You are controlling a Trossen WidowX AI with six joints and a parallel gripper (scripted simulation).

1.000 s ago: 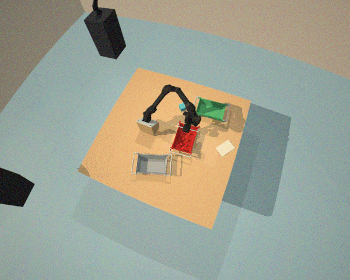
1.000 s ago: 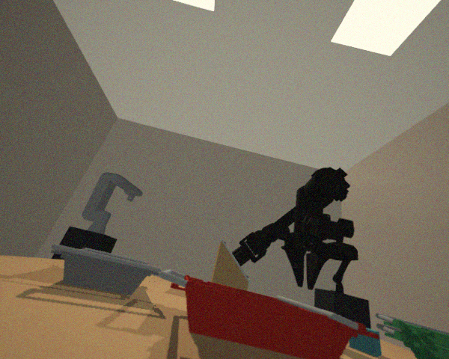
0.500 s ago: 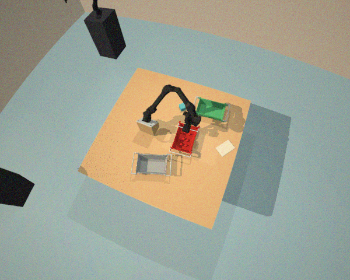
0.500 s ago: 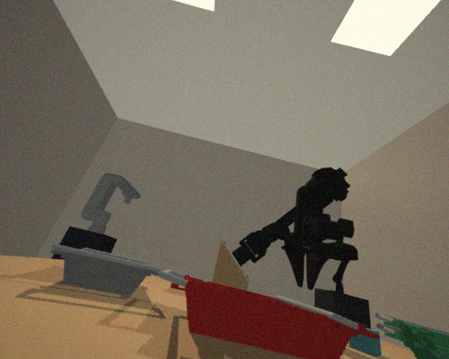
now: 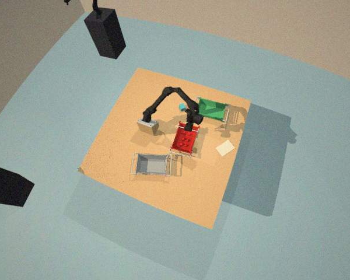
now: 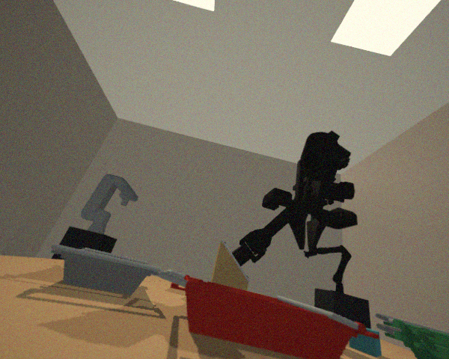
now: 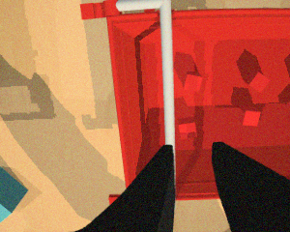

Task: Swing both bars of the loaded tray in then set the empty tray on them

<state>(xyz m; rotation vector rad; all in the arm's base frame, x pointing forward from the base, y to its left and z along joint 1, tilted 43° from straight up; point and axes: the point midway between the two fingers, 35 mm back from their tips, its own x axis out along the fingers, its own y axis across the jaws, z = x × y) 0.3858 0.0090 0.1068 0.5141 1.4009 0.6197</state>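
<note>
The grey tray lies 41 cm to the right of my gripper tip, 20 cm behind it and 11 cm below it. Round my gripper tip: teal block: 23 cm to the left, 16 cm behind, 13 cm below; flat piece: 35 cm ahead, 15 cm below, 3 cm to the right.
</note>
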